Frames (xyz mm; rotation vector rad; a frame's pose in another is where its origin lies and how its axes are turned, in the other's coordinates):
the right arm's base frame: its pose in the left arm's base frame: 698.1 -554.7 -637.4 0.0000 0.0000 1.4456
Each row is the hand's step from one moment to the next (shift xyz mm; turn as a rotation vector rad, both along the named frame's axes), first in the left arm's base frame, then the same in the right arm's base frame.
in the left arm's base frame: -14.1 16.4 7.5 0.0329 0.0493 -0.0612
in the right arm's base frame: 14.5 16.0 7.5 0.0530 -0.0265 -0.0612
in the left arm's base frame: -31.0 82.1 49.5 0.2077 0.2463 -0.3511
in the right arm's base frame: 77.6 41.0 49.5 0.2703 -0.1753 -0.3511
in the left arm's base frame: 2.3 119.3 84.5 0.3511 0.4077 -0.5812
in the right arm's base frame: 118.7 12.6 84.5 0.4484 -0.2974 -0.5812
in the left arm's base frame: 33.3 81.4 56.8 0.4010 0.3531 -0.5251
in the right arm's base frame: 84.9 -22.9 56.8 0.4004 -0.3538 -0.5251
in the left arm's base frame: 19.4 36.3 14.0 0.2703 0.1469 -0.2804
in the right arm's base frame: 38.4 -14.7 14.0 0.1795 -0.2498 -0.2804
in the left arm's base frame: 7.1 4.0 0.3 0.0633 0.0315 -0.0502
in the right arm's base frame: 4.9 -6.5 0.3 0.0392 -0.0589 -0.0502
